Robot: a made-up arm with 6 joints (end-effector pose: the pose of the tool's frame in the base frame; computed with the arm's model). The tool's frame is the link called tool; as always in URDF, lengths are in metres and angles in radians.
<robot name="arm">
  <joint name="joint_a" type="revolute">
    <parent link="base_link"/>
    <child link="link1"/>
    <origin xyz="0 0 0.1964"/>
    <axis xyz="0 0 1"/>
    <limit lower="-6.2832" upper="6.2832" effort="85" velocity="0.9"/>
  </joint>
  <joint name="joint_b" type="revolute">
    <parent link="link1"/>
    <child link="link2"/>
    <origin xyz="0 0 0" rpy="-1.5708 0 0"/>
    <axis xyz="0 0 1"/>
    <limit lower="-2.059" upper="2.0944" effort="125" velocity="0.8"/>
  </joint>
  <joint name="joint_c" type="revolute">
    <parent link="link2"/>
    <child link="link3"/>
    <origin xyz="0.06 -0.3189 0"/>
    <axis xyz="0 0 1"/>
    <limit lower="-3.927" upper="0.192" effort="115" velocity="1.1"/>
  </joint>
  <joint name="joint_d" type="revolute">
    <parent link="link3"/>
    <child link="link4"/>
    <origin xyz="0.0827 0.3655 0" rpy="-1.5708 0 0"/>
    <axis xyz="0 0 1"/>
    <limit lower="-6.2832" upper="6.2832" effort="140" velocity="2.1"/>
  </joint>
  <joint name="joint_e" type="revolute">
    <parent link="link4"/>
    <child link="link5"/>
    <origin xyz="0 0 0" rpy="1.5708 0 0"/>
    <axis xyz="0 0 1"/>
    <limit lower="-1.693" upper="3.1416" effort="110" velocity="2"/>
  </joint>
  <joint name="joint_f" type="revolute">
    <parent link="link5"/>
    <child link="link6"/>
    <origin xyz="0.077 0.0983 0" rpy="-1.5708 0 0"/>
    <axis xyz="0 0 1"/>
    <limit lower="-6.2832" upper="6.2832" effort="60" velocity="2.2"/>
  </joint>
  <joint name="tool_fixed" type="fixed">
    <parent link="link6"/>
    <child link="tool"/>
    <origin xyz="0 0 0"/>
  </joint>
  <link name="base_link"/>
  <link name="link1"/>
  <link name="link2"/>
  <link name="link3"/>
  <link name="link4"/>
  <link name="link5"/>
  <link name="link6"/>
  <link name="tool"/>
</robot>
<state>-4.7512 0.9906 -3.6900 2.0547 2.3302 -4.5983</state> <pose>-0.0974 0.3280 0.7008 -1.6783 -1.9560 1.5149</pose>
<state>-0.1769 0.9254 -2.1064 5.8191 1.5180 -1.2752</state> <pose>0.6859 -0.1654 0.1689 2.3982 1.6467 -0.8206</pose>
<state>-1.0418 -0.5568 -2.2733 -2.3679 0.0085 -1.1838</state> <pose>0.0449 0.0287 0.9496 0.1098 0.3153 -1.4407</pose>
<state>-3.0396 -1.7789 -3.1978 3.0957 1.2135 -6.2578</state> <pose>0.7379 0.0725 -0.0768 3.0972 0.1405 0.1483</pose>
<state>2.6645 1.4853 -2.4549 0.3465 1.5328 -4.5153</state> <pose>-0.6250 0.2867 -0.0942 2.3062 0.9510 0.0893</pose>
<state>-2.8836 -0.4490 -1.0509 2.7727 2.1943 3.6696</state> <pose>-0.2780 -0.1199 0.6821 0.4360 0.5109 0.8844</pose>
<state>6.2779 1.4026 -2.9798 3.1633 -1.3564 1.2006</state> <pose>0.6358 -0.0009 0.1629 1.6835 2.4393 0.2115</pose>
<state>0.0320 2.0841 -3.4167 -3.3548 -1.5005 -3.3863</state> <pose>0.5317 -0.0049 -0.1001 2.9016 0.4529 -0.2788</pose>
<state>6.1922 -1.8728 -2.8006 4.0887 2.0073 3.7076</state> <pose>-0.7277 -0.0328 0.0206 2.1874 -0.4571 0.6993</pose>
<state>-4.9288 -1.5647 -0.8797 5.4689 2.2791 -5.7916</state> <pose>0.0703 -0.1026 0.5325 2.7930 0.3735 0.7881</pose>
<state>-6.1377 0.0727 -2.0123 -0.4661 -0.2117 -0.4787</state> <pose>0.4269 0.1061 0.8278 1.0378 0.7501 2.1476</pose>
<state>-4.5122 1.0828 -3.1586 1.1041 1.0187 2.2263</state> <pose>-0.1774 0.6799 0.5817 -2.0238 0.5048 1.8584</pose>
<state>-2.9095 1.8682 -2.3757 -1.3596 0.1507 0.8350</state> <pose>-0.5714 -0.1967 -0.3224 0.9416 -2.5070 -0.2894</pose>
